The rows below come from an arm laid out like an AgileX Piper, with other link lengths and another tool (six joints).
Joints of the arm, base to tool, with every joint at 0 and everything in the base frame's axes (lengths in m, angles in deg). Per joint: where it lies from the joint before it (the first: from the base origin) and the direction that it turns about. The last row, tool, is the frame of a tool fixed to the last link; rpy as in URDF.
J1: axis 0 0 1 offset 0 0 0.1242
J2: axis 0 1 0 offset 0 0 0
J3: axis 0 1 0 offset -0.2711 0 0.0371
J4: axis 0.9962 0 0.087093 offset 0.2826 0 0.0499
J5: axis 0 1 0 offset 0 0 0
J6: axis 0.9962 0 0.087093 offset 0.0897 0 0.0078
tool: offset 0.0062 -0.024 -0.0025 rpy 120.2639 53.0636 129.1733
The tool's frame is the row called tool.
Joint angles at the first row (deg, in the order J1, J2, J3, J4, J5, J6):
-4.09, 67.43, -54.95, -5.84, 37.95, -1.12
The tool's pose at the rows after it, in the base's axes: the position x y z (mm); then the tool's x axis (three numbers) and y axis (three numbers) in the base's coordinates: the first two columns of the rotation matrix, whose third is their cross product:
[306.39, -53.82, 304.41, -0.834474, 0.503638, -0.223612, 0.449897, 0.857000, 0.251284]
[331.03, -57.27, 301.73, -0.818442, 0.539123, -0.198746, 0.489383, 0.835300, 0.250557]
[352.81, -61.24, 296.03, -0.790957, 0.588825, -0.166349, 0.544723, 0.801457, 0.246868]
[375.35, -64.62, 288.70, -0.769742, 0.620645, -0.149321, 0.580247, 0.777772, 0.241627]
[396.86, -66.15, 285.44, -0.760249, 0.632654, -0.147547, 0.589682, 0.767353, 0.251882]
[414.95, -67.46, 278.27, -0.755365, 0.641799, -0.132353, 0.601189, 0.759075, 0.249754]
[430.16, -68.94, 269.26, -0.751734, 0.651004, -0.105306, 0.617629, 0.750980, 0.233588]
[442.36, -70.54, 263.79, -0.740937, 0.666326, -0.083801, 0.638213, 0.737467, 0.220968]
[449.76, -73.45, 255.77, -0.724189, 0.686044, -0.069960, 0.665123, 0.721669, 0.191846]
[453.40, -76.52, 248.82, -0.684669, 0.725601, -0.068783, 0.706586, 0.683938, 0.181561]
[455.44, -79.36, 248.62, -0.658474, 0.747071, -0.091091, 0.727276, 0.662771, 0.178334]
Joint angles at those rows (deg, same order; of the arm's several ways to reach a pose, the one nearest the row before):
-4.09, 74.13, -60.10, -7.32, 39.31, 1.43
-4.09, 80.03, -65.31, -8.84, 40.26, 4.63
-4.09, 85.60, -70.24, -10.92, 41.91, 9.09
-4.09, 91.05, -74.99, -12.53, 42.67, 12.17
-4.09, 95.67, -79.84, -12.56, 42.79, 13.16
-4.09, 99.95, -83.97, -12.46, 43.55, 13.70
-4.09, 104.02, -87.89, -12.46, 45.33, 14.04
-4.09, 107.41, -91.72, -12.73, 47.43, 14.95
-4.09, 110.04, -94.01, -14.49, 49.14, 16.81
-4.09, 111.77, -95.13, -16.98, 49.88, 21.00
-4.09, 112.41, -95.77, -19.48, 49.77, 23.97

